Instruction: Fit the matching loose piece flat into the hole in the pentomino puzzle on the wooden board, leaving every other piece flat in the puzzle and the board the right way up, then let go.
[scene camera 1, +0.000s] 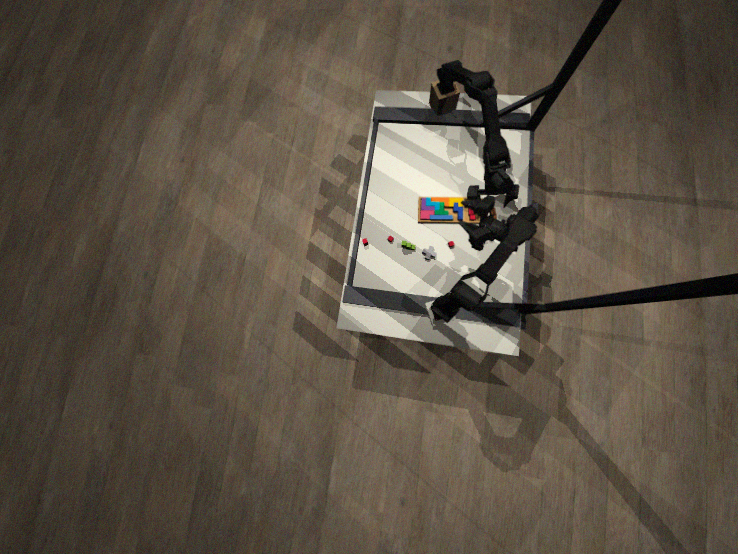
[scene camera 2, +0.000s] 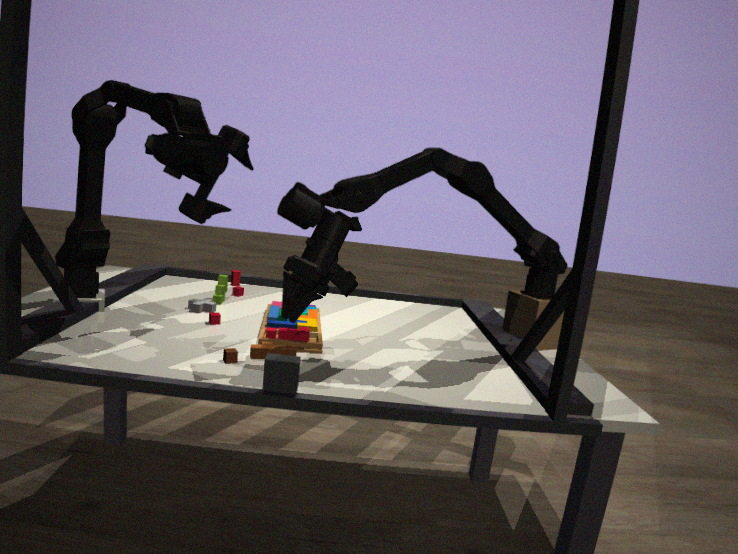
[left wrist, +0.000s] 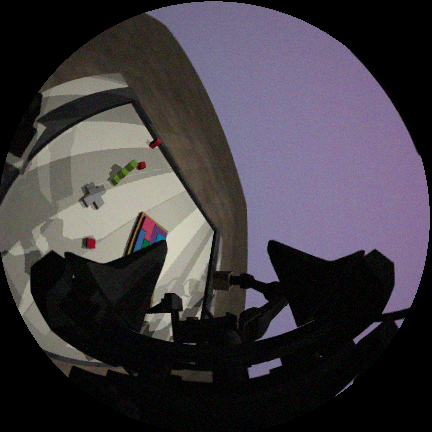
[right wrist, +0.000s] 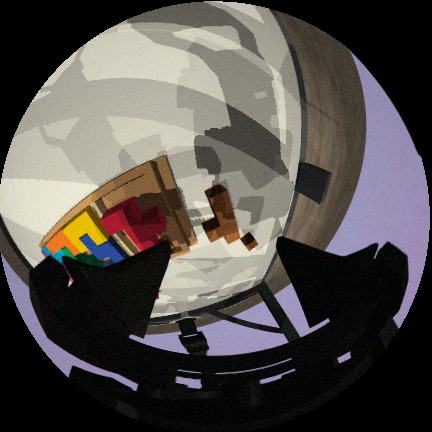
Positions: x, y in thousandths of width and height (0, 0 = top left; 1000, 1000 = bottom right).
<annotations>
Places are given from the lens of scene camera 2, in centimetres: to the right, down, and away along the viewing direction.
my left gripper (scene camera 2: 327, 342): -26, -18, 108
my right gripper (scene camera 2: 390, 579): -14, 8, 96
wooden puzzle board (scene camera 2: 428, 622): -10, 13, 102
black frame post (scene camera 2: 843, 53): 35, -34, 71
The marked spots on the wooden puzzle board and the black frame post are 72 cm apart.
</annotations>
